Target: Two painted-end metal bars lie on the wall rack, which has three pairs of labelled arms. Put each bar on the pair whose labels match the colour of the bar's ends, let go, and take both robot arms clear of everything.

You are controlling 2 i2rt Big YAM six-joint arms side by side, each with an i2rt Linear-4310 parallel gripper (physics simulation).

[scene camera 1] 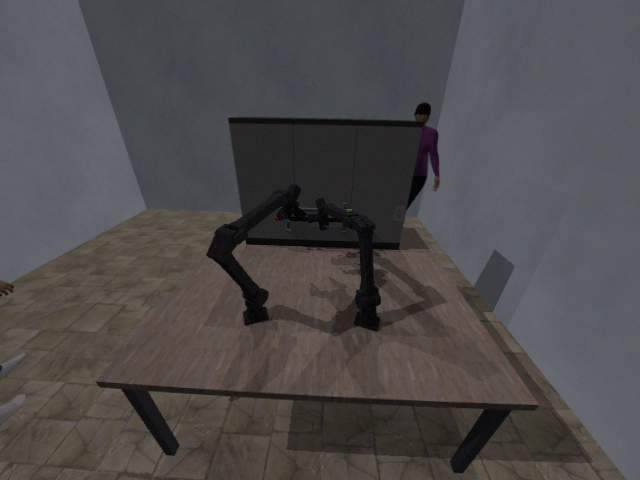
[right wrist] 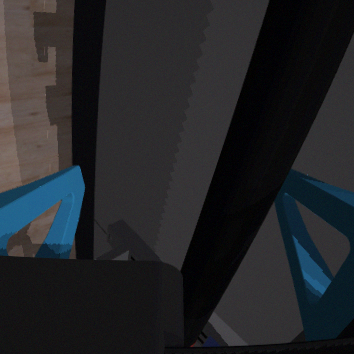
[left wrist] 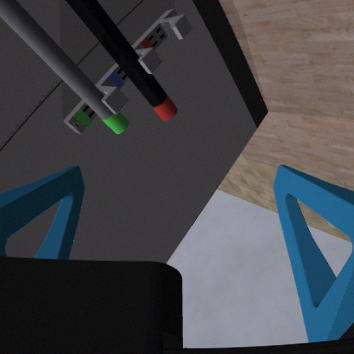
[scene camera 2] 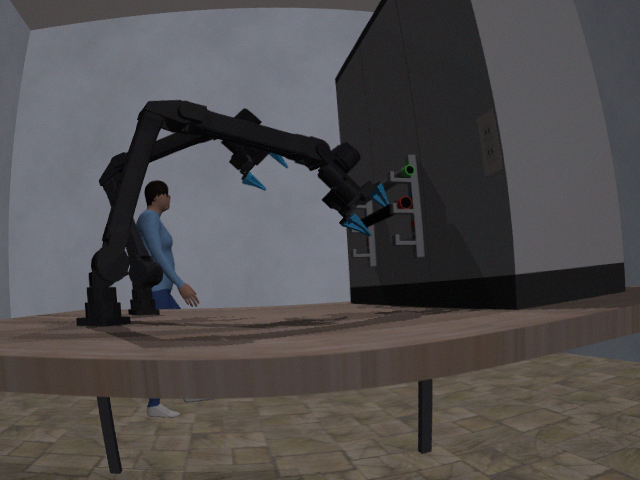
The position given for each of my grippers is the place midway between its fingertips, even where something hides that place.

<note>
In view: my left gripper [left wrist: 178,175], my right gripper [scene camera 2: 380,223], a black bar [right wrist: 295,57], a grey wall panel [scene camera 1: 385,156] and a dark base strip [scene camera 1: 252,241].
My right gripper is seen too in the right wrist view [right wrist: 177,175]. The grey wall panel is seen too in the right wrist view [right wrist: 168,86] and in the left wrist view [left wrist: 144,187].
</note>
